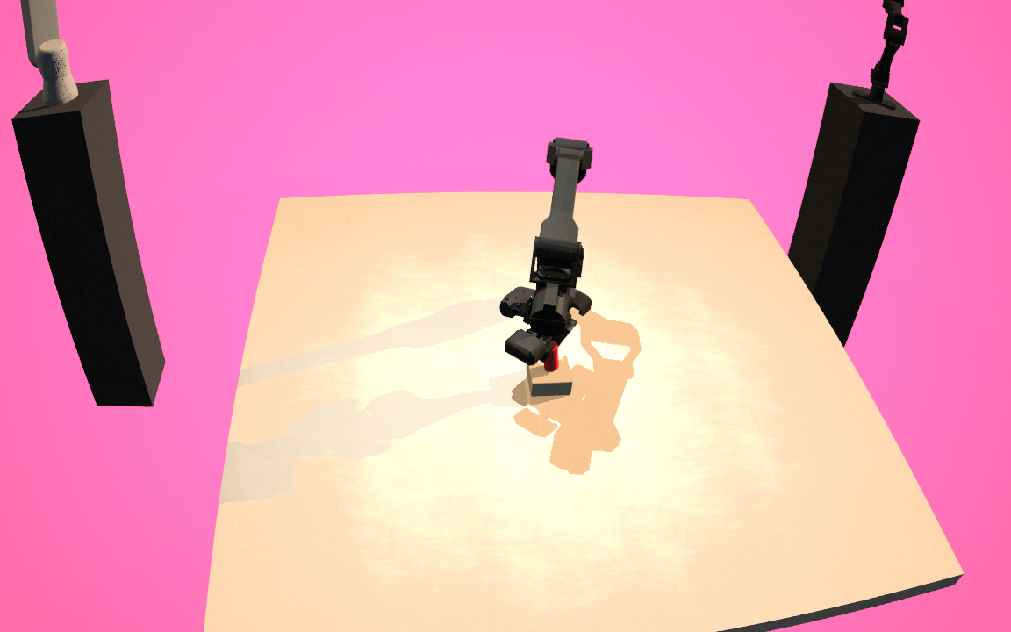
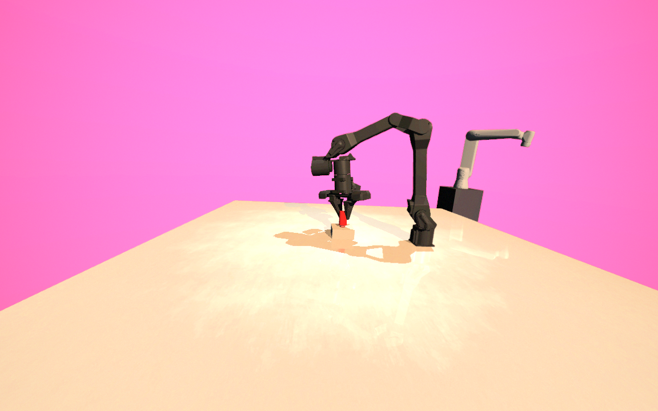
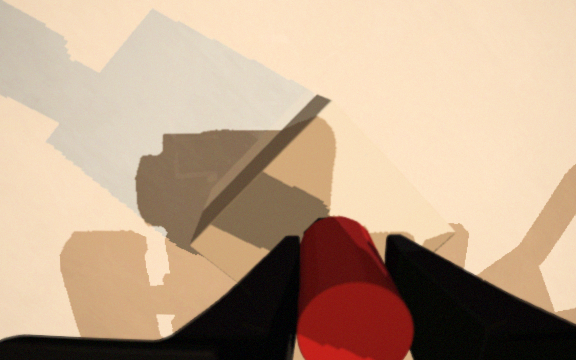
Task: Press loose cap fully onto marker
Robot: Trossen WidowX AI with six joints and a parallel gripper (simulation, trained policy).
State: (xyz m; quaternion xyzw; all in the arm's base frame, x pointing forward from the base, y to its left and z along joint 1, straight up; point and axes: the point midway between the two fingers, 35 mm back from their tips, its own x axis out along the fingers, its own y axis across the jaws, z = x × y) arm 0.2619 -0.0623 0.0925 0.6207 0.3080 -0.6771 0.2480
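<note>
The red marker is 1 cm ahead of my gripper tip and 1 cm to the left of it. From my gripper tip the other things lie so: red cap 1 cm ahead, 1 cm to the left, 1 cm above; pale holder block 1 cm ahead, 1 cm to the left, 4 cm below.
</note>
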